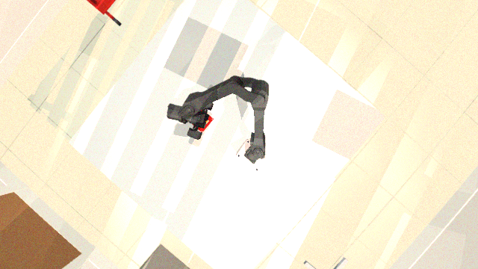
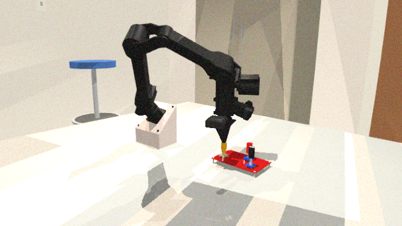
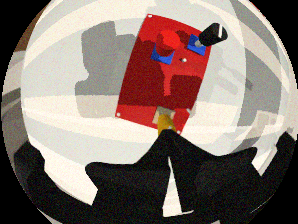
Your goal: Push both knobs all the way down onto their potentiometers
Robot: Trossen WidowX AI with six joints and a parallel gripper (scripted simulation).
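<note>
My gripper tip is 1 cm above the yellow knob. Also, from my gripper tip: black knob (11 cm ahead, 1 cm to the right).
</note>
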